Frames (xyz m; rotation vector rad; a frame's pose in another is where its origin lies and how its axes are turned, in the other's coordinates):
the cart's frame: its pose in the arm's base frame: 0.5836 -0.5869 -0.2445 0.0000 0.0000 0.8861
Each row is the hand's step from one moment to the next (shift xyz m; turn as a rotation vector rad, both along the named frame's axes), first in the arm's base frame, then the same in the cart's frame.
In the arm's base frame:
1: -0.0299 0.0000 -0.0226 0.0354 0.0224 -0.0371
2: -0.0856 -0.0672 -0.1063 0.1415 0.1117 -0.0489
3: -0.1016 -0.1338 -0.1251 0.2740 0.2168 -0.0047
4: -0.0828 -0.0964 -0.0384 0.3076 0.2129 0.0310
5: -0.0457 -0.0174 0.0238 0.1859 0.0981 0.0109
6: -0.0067 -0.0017 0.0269 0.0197 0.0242 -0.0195
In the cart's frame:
1: -0.0189 0.0232 -0.0226 0.0397 -0.0133 -0.0371
2: -0.1062 0.0238 -0.1063 0.1760 -0.0390 -0.0489
3: -0.1679 -0.0059 -0.1251 0.3412 -0.0751 -0.0047
4: -0.1270 0.0032 -0.0384 0.3595 -0.1036 0.0310
5: -0.0424 0.0244 0.0238 0.1936 -0.0820 0.0109
6: -0.0056 0.0041 0.0269 0.0312 0.0000 -0.0195

